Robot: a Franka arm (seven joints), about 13 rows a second.
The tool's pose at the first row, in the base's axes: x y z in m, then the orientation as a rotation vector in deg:
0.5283, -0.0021, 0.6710, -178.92, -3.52, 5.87
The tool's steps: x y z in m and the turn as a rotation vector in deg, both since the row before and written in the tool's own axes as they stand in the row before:
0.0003, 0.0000, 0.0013, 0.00, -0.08, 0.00
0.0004, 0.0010, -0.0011, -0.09, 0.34, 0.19
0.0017, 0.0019, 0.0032, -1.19, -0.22, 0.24
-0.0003, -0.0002, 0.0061, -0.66, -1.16, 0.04
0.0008, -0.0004, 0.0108, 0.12, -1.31, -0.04
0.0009, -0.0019, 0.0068, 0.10, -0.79, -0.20
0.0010, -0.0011, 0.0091, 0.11, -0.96, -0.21
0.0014, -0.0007, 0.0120, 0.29, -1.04, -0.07
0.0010, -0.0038, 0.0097, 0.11, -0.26, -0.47
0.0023, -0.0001, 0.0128, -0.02, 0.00, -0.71
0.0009, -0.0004, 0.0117, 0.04, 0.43, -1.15
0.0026, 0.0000, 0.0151, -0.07, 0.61, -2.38
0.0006, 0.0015, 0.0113, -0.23, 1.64, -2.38
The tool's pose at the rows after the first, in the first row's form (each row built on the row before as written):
0.5285, -0.0021, 0.6697, -178.92, -3.52, 5.99
0.5290, -0.0031, 0.6708, -179.03, -3.23, 5.46
0.5306, -0.0049, 0.6675, 179.54, 2.92, -5.79
0.5299, -0.0048, 0.6614, 178.79, 2.87, -7.56
0.5298, -0.0046, 0.6506, 178.79, 2.91, -9.61
0.5299, -0.0028, 0.6437, 178.81, 3.21, -10.85
0.5298, -0.0018, 0.6345, 178.81, 3.52, -12.36
0.5295, -0.0012, 0.6224, 178.96, 3.59, -14.01
0.5288, 0.0025, 0.6126, 179.05, 4.31, -14.43
0.5290, 0.0026, 0.5996, 179.06, 5.42, -14.44
0.5280, 0.0029, 0.5879, 179.19, 7.22, -13.78
0.5283, 0.0030, 0.5726, 179.20, 10.96, -12.83
0.5275, 0.0015, 0.5613, -179.07, -14.70, 10.24

